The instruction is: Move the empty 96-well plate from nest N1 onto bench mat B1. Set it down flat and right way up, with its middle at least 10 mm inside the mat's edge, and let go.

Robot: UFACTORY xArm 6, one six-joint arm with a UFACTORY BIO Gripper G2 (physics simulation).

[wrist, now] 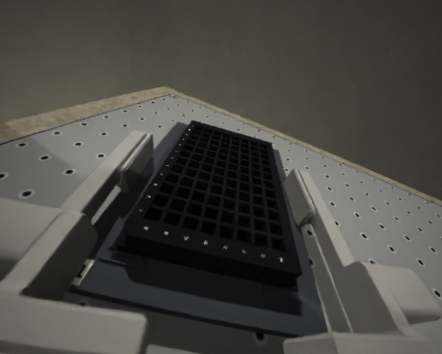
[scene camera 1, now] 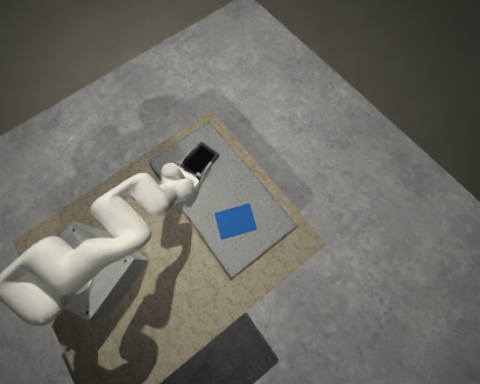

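The black 96-well plate sits flat, wells up, in the dark grey nest N1 near the back end of the perforated board. My gripper is open, with one finger on each long side of the plate. In the wrist view a gap shows between each fingertip and the plate, and nothing is held. The blue bench mat B1 lies flat on the same board, lower right of the nest in the scene view. Part of the nest is hidden under the plate and behind the gripper.
The grey perforated board lies on a tan tabletop. The white arm reaches over from the lower left, from a grey base plate. A dark slab is at the bottom of the scene view.
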